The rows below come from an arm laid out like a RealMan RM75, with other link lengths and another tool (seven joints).
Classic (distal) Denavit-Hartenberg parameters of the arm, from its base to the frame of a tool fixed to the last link. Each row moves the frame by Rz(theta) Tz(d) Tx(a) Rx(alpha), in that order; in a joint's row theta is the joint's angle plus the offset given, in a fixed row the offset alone. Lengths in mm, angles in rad.
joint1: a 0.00  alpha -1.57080  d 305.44  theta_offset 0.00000
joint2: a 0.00  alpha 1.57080  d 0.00  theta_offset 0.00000
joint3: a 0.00  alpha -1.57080  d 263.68  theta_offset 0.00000
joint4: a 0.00  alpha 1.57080  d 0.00  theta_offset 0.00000
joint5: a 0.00  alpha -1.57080  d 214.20  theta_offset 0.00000
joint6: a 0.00  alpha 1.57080  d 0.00  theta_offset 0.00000
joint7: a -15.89  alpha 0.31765  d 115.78  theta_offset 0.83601
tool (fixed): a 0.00  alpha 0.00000  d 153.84  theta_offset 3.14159
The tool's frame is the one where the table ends.
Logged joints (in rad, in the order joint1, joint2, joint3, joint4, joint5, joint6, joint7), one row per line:
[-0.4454, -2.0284, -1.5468, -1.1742, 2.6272, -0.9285, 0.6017]
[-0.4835, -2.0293, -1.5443, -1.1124, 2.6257, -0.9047, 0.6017]
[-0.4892, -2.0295, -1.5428, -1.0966, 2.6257, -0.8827, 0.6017]
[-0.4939, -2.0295, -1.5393, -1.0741, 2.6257, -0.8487, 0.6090]
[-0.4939, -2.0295, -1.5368, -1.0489, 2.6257, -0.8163, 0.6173]
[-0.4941, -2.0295, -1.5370, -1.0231, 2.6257, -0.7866, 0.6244]
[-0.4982, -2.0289, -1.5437, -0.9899, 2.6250, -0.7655, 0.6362]
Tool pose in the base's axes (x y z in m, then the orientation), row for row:
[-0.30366, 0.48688, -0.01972, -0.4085, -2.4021, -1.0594]
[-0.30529, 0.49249, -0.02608, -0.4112, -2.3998, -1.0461]
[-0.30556, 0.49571, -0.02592, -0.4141, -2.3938, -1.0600]
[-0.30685, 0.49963, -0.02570, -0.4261, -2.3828, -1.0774]
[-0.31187, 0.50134, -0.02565, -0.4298, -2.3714, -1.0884]
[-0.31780, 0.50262, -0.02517, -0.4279, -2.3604, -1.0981]
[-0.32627, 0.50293, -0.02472, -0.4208, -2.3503, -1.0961]
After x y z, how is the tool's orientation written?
As a rotation vector, in radians.
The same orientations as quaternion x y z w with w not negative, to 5 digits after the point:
[-0.14926, -0.87767, -0.38708, 0.23997]
[-0.15051, -0.87837, -0.38289, 0.24333]
[-0.15155, -0.87605, -0.38792, 0.24307]
[-0.15598, -0.87224, -0.39439, 0.24355]
[-0.15754, -0.86919, -0.39893, 0.24604]
[-0.15708, -0.86650, -0.40311, 0.24902]
[-0.15490, -0.86517, -0.40348, 0.25435]

